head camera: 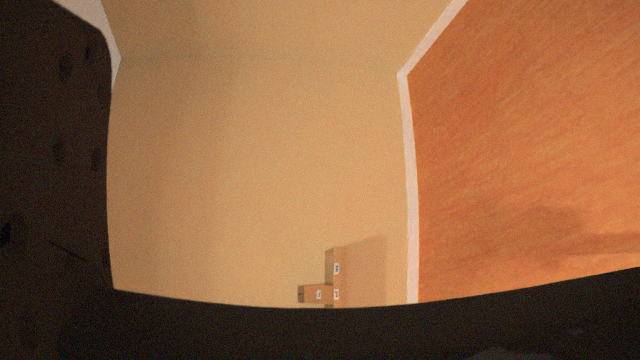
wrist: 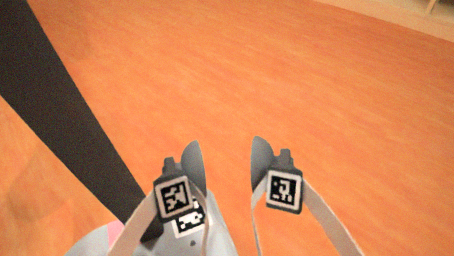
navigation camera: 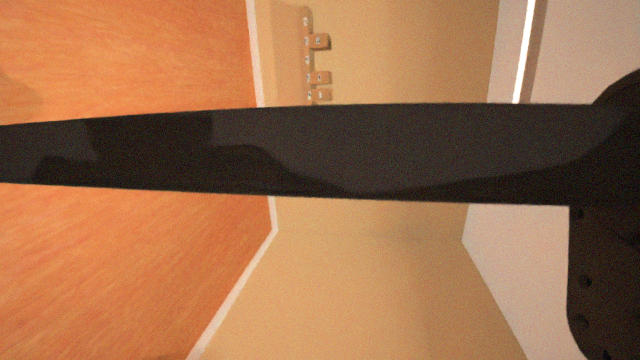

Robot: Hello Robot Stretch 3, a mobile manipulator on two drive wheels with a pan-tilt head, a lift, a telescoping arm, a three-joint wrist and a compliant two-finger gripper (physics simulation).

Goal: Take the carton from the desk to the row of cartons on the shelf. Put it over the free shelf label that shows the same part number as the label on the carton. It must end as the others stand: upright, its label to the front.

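Places are measured from the robot's base along level axes (x down, y right, z back), in millimetres.
Pixels of known places: gripper, fingertip midpoint: (wrist: 227, 157).
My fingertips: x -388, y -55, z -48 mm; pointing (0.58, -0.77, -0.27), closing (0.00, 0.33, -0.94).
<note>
Behind a point stands the place of what it marks.
Three cartons (navigation camera: 320, 41) {x -812, y -2126, z 1440 mm} (navigation camera: 320, 77) {x -798, y -2255, z 1149 mm} (navigation camera: 324, 94) {x -832, y -2318, z 1003 mm} stand on a wall shelf (navigation camera: 311, 66) {x -698, y -2283, z 1283 mm} (head camera: 329, 265) {x -698, y -2498, z 866 mm} in the navigation view, which is turned sideways. White labels show on their fronts, too small to read. Shelf labels (navigation camera: 307, 59) (head camera: 336, 269) sit along the shelf edge; some have no carton over them. One carton (head camera: 310, 294) {x -839, y -2320, z 1001 mm} shows in the head view, low and right of the middle. My gripper (wrist: 227, 157) {x -388, y -55, z -48 mm} is open and empty above the floor in the wrist view. The desk and the carton on it do not show.
The robot's dark arm (navigation camera: 350, 150) {x -1242, y -117, z 66 mm} crosses the navigation view and hides part of the wall and shelf row. Dark robot parts fill the head view's left and bottom. The wooden floor (wrist: 325, 75) {x -1, y -502, z -591 mm} meets the tan wall (head camera: 275, 150) {x -1038, y -2944, z 210 mm}. Pale furniture (wrist: 425, 21) {x -51, y -596, z -1228 mm} shows top right in the wrist view.
</note>
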